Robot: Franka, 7 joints.
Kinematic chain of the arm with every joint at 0, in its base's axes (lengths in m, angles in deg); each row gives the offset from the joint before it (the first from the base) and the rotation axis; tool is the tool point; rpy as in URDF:
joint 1: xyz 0 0 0.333 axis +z
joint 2: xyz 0 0 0 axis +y
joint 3: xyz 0 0 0.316 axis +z
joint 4: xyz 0.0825 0 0 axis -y
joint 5: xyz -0.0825 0 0.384 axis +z
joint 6: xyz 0 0 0 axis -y
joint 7: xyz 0.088 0 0 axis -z
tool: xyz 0 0 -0.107 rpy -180 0 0
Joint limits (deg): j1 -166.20..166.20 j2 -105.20..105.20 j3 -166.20..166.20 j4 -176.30..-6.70 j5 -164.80..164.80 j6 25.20..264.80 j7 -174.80..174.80
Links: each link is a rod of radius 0.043 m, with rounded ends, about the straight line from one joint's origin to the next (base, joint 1, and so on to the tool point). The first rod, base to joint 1, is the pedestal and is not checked.
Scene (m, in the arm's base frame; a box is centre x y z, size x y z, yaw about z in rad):
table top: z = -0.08
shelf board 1: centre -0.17 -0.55 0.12 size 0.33 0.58 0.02 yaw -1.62
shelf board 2: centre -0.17 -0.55 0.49 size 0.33 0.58 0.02 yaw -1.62
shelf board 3: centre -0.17 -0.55 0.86 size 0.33 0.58 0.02 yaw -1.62
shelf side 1: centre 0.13 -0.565 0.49 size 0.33 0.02 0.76 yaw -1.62
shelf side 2: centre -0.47 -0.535 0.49 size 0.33 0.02 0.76 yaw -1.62
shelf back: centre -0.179 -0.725 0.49 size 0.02 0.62 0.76 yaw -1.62
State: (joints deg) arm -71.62 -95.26 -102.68 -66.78 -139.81 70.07 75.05
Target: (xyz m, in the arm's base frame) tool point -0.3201 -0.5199 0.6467
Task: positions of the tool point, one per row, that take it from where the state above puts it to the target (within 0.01 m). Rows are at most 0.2 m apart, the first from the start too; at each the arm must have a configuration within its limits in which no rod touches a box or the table.
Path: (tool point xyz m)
1: -0.6506 0.3392 0.1945
2: -0.6862 0.1849 0.3064
3: -0.6604 0.0369 0.4227
4: -0.5783 -0.0890 0.5272
5: -0.4534 -0.1805 0.6052
6: -0.3059 -0.2317 0.6467
7: -0.3300 -0.3362 0.6447
8: -0.3338 -0.4356 0.6401
9: -0.3201 -0.5199 0.6467

